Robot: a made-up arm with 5 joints. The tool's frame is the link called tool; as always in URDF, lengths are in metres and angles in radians. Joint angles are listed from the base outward. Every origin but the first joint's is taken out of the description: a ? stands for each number. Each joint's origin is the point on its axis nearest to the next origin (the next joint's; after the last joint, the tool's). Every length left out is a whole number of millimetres.
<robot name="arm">
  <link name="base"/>
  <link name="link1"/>
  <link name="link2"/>
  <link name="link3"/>
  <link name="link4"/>
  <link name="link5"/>
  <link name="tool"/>
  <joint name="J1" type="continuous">
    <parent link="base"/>
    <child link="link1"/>
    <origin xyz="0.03 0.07 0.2"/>
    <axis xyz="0 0 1"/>
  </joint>
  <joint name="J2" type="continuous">
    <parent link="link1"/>
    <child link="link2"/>
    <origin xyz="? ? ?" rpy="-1.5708 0 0"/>
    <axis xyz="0 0 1"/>
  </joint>
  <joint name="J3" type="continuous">
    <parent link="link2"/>
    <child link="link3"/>
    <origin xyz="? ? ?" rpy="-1.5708 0 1.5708"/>
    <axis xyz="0 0 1"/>
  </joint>
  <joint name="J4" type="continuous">
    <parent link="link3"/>
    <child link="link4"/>
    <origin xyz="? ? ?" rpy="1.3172 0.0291 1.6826"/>
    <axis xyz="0 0 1"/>
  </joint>
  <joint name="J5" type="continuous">
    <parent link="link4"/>
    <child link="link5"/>
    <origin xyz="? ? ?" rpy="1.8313 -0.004 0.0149"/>
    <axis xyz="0 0 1"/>
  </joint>
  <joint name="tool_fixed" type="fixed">
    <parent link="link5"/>
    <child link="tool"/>
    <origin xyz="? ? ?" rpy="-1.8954 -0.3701 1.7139"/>
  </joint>
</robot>
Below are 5 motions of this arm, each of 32 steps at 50 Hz.
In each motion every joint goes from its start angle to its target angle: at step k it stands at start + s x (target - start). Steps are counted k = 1, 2, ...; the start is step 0. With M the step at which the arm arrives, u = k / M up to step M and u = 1 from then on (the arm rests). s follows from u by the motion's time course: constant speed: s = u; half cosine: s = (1 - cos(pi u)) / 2; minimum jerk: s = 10 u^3 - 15 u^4 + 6 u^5.
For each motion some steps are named. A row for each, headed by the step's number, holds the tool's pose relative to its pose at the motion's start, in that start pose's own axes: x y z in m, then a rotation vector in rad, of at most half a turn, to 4 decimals.
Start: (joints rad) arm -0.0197 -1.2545 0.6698 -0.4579 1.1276
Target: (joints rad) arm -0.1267 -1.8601 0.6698 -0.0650 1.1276
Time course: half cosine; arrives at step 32
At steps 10, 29, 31, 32:
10: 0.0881 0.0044 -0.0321 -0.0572 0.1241 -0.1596
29: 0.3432 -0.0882 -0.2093 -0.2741 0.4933 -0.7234
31: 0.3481 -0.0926 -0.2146 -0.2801 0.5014 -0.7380
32: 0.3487 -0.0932 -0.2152 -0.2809 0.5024 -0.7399

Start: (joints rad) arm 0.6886 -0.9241 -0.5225 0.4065 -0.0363
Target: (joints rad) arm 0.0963 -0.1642 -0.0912 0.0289 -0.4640
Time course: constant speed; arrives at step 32
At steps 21, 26, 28, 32:
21: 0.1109 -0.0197 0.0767 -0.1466 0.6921 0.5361
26: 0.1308 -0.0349 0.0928 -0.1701 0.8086 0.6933
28: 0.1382 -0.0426 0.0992 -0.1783 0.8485 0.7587
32: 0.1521 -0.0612 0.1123 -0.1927 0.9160 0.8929

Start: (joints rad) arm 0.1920 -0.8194 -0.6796 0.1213 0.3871
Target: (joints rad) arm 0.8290 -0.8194 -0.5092 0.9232 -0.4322
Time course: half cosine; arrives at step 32
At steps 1, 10, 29, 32:
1: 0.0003 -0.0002 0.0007 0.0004 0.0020 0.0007
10: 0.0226 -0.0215 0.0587 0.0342 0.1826 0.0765
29: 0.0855 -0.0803 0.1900 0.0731 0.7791 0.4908
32: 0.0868 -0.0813 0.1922 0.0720 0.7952 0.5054

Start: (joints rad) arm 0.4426 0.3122 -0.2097 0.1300 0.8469
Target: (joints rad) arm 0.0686 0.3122 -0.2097 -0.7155 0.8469
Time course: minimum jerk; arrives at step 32
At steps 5, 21, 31, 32:
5: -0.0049 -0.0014 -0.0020 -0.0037 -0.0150 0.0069
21: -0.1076 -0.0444 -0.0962 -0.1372 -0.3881 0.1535
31: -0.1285 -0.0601 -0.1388 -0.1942 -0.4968 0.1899
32: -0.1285 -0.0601 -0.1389 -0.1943 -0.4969 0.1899

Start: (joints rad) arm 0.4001 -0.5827 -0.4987 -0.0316 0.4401
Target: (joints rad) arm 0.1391 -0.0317 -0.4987 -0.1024 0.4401
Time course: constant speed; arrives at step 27
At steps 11, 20, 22, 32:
11: -0.0017 -0.0704 0.0636 0.1910 0.0826 0.0945
20: 0.0059 -0.1408 0.1073 0.3578 0.1378 0.1578
22: 0.0084 -0.1578 0.1156 0.3960 0.1485 0.1701
32: 0.0160 -0.2023 0.1335 0.4933 0.1724 0.1979

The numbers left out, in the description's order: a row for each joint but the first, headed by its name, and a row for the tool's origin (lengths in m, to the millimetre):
J2: 0.01 0.18 0
J3: -0.087 0.24 0
J4: -0.03 -0.021 0
J5: -0.106 0.359 0
tool: -0.117 -0.065 0

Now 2 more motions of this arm.
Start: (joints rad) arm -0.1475 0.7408 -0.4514 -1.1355 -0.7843
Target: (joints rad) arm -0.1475 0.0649 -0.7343 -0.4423 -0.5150
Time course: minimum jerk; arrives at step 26
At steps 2, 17, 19, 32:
2: 0.0010 -0.0001 0.0006 0.0014 0.0021 -0.0002
17: 0.2059 -0.0434 0.0576 0.2935 0.3165 -0.1757
19: 0.2322 -0.0530 0.0552 0.3336 0.3447 -0.2182
32: 0.2617 -0.0655 0.0497 0.3802 0.3731 -0.2738

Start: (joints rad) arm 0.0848 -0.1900 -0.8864 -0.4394 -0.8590
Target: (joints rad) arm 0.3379 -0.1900 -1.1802 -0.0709 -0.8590
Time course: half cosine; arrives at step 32
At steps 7, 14, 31, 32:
7: -0.0120 -0.0043 -0.0036 0.0249 -0.0304 0.0085
14: -0.0435 -0.0165 -0.0176 0.0845 -0.1120 0.0385
31: -0.1073 -0.0478 -0.0688 0.1851 -0.2949 0.1371
32: -0.1076 -0.0479 -0.0691 0.1855 -0.2957 0.1376

